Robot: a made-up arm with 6 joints. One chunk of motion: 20 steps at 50 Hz.
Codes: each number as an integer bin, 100 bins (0 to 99) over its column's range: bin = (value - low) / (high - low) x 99, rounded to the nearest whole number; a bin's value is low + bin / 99 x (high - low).
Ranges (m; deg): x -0.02..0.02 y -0.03..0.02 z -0.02..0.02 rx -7..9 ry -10..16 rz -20..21
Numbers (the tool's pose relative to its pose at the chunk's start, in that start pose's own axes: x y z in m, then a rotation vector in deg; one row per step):
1: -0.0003 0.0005 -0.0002 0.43 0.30 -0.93
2: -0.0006 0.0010 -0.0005 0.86 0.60 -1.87
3: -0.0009 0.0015 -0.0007 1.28 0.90 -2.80
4: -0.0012 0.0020 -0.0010 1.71 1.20 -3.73
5: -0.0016 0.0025 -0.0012 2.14 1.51 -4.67
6: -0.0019 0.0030 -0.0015 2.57 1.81 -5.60
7: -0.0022 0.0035 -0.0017 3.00 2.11 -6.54
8: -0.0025 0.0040 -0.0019 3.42 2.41 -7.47
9: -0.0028 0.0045 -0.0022 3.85 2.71 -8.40
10: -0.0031 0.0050 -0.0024 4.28 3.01 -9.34
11: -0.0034 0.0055 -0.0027 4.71 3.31 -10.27
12: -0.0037 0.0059 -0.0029 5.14 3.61 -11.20
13: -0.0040 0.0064 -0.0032 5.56 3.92 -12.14
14: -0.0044 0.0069 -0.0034 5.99 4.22 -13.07
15: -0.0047 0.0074 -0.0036 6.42 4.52 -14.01
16: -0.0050 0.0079 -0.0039 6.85 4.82 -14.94
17: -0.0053 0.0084 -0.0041 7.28 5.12 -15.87
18: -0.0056 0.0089 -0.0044 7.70 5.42 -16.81
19: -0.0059 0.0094 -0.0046 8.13 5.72 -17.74
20: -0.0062 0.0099 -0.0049 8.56 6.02 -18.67
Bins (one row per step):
1: 49 60 49 46 39 46
2: 48 61 48 49 40 44
3: 47 62 48 51 42 42
4: 47 63 47 54 43 39
5: 46 64 47 57 44 37
6: 45 65 46 59 45 35
7: 44 66 45 62 46 33
8: 43 67 45 64 47 30
9: 43 68 44 67 48 28
10: 42 69 44 70 50 26
11: 41 70 43 72 51 23
12: 40 71 42 75 52 21
13: 40 72 42 78 53 19
14: 39 73 41 80 54 17
15: 38 74 41 83 55 14
16: 37 75 40 86 56 12
17: 36 76 39 88 58 10
18: 36 77 39 91 59 8
19: 35 78 38 94 60 5
20: 34 79 37 96 61 3

